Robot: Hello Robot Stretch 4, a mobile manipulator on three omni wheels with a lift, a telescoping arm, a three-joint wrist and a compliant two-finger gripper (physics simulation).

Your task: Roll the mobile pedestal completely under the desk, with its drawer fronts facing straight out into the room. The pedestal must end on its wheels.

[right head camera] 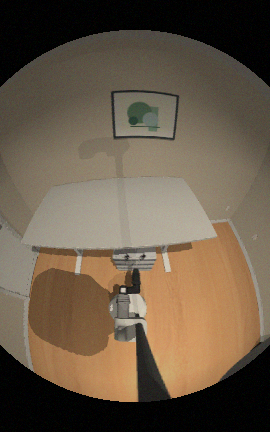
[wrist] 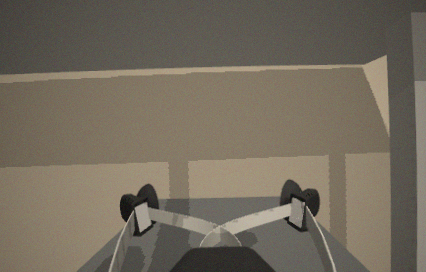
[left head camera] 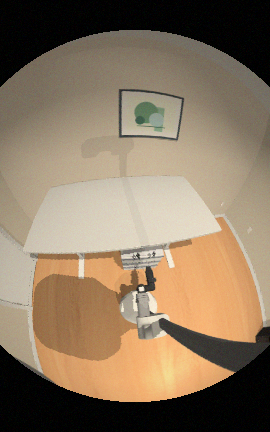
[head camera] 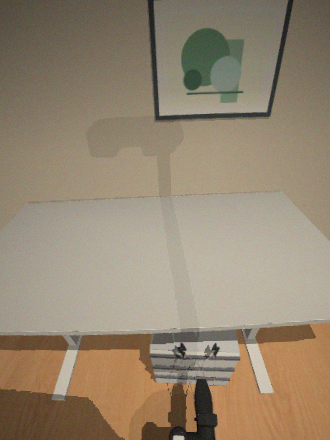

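The pedestal (head camera: 226,365) (left head camera: 129,261) (right head camera: 120,261) is a pale box with grey-edged drawer fronts. It looks upright between the desk's legs, partly under the desk (head camera: 100,260) (left head camera: 90,215) (right head camera: 80,215). Its front part shows past the desk's front edge, with the drawer fronts facing the robot, roughly parallel to that edge. Its rear part is hidden by the desk top, and its wheels cannot be made out. My gripper (head camera: 197,351) (left head camera: 144,255) (right head camera: 134,257) (wrist: 219,198) is open and empty, at the pedestal's upper front. In the wrist view the grey pedestal top (wrist: 270,240) spreads below the fingers.
The left desk foot (head camera: 66,367) and right desk foot (head camera: 258,365) stand on either side of the pedestal. The desk's underside (wrist: 200,35) hangs above the gripper's view, with a wall (wrist: 150,110) behind. A framed picture (head camera: 212,117) hangs over the desk.
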